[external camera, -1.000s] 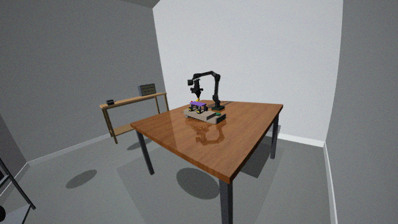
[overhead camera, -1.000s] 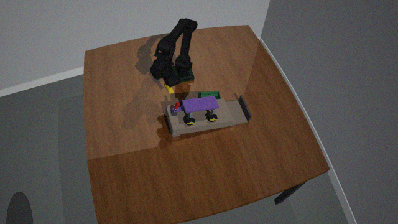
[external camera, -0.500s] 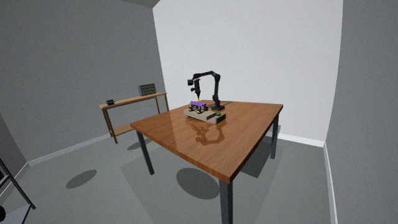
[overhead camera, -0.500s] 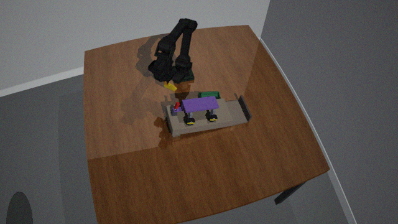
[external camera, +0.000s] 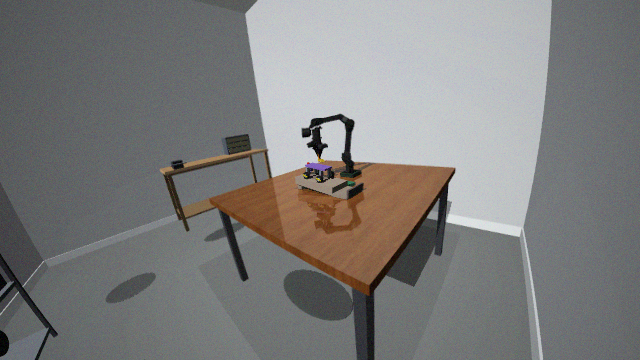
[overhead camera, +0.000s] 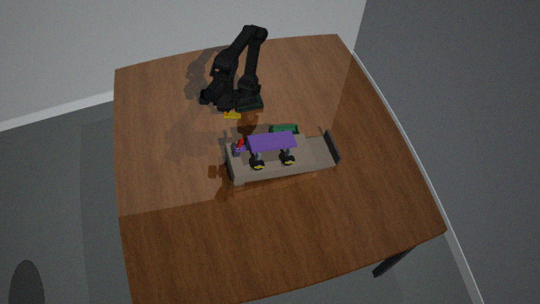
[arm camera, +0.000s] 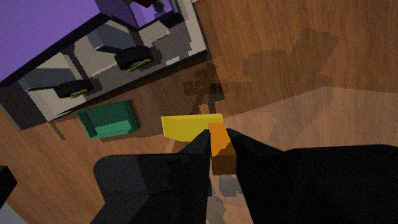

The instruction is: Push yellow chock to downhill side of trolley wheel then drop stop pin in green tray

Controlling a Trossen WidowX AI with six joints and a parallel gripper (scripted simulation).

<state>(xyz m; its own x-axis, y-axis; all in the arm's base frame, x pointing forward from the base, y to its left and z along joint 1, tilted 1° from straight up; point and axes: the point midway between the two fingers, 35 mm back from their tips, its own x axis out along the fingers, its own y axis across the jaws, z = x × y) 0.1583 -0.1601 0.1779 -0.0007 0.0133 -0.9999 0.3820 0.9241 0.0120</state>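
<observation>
My gripper tip is 2 cm to the right of the yellow chock, 1 cm short of it and 1 cm above it. Also, from my gripper tip: purple-topped trolley 17 cm ahead, 11 cm to the left, 6 cm below; then red-headed stop pin 14 cm ahead, 4 cm below; then grey ramp 17 cm ahead, 13 cm below, 12 cm to the left.
</observation>
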